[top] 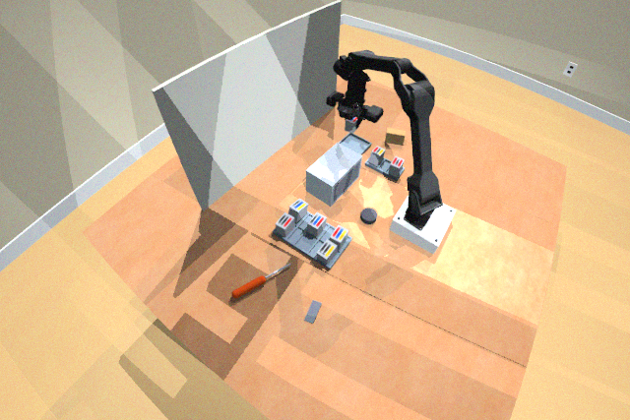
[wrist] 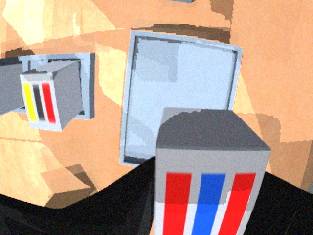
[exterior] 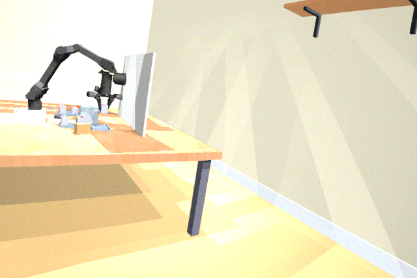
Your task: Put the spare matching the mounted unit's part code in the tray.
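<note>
Right now the shallow blue-grey tray is 100 mm below my gripper tip and 10 mm behind it. The rest, counted from my gripper tip: grey spare 20 mm above; then small rack 150 mm behind, 90 mm below, 10 mm to the left; then tan block 140 mm to the right, 110 mm behind, 70 mm below.
</note>
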